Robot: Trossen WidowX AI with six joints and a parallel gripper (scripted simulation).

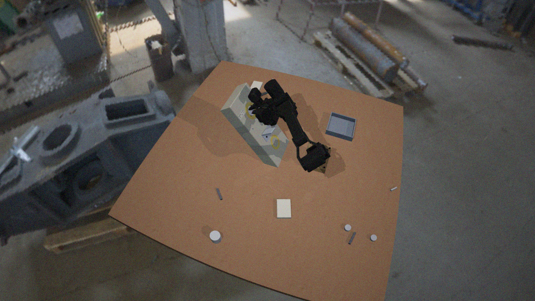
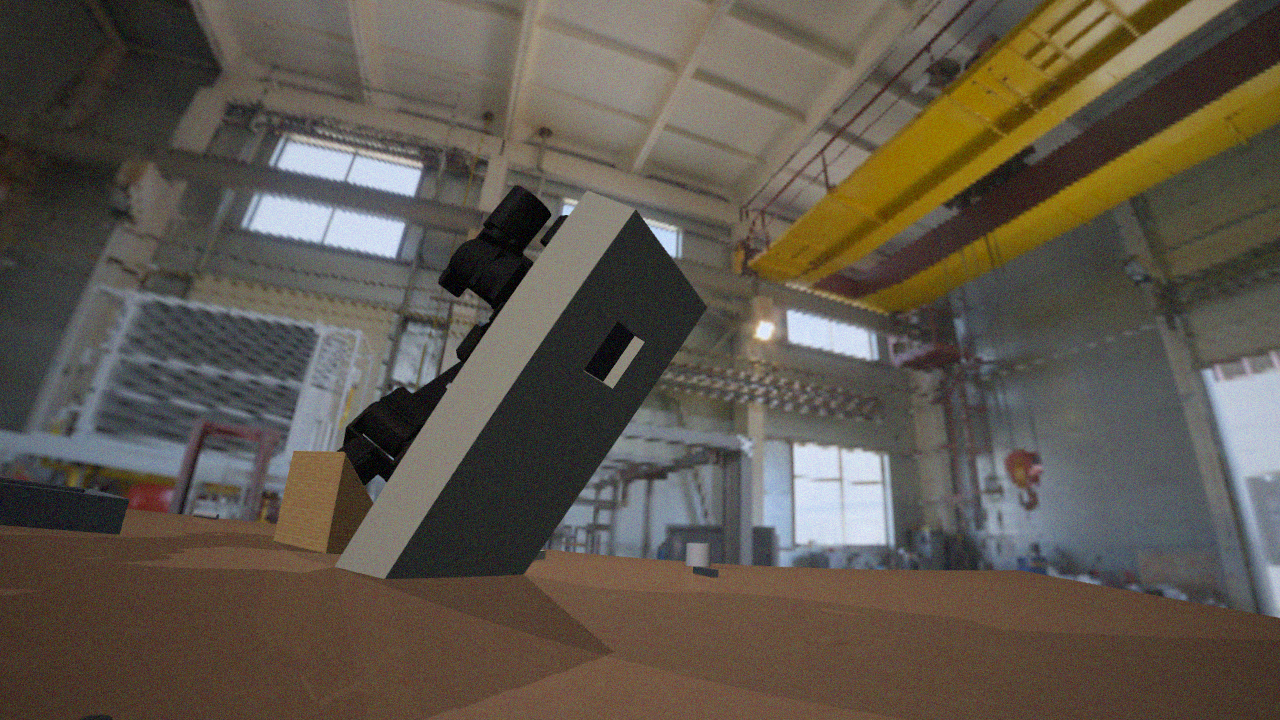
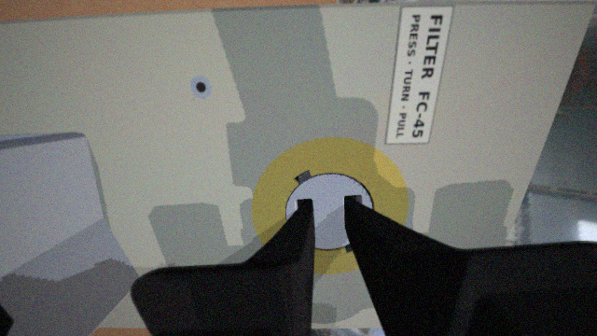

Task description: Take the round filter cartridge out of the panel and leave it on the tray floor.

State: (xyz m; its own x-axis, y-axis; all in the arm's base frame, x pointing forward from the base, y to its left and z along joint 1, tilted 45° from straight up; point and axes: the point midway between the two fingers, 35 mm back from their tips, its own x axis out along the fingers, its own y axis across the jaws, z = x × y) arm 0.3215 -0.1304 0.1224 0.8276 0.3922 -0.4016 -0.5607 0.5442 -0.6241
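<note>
The round grey filter cartridge is 1 cm ahead of my gripper tip and 1 cm below it. Also, from my gripper tip: grey flap: 9 cm behind, 9 cm below; beige service panel: 4 cm behind, 8 cm below; grey tray: 42 cm behind, 28 cm to the right, 22 cm below.
</note>
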